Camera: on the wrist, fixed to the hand. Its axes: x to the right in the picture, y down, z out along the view.
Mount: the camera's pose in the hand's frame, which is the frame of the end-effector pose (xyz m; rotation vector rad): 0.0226 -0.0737 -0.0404 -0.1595 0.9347 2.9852
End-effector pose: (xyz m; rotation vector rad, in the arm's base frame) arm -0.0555 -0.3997 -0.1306 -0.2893 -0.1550 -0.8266
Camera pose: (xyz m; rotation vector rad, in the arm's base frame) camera -0.0942 -0.4754 -0.1492 0.0031 1.0692 2.0560
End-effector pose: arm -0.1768 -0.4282 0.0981 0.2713 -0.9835 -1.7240
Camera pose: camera -0.2116 -0.4616 0.0257 -0.4355 0.1852 1.1130
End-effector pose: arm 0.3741 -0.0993 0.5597 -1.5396 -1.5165 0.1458
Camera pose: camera 0.3526 -0.1164 0.6423 -1.8763 2.1673 0.6750
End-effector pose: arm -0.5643 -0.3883 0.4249 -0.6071 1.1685 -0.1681
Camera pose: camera -0.5781 -0.4736 0.4353 -1.4757 -1.5096 -2.0535
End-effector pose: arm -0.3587 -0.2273 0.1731 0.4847 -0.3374 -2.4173
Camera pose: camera -0.3981 -0.1904 0.1048 0.2803 -0.0694 0.7177
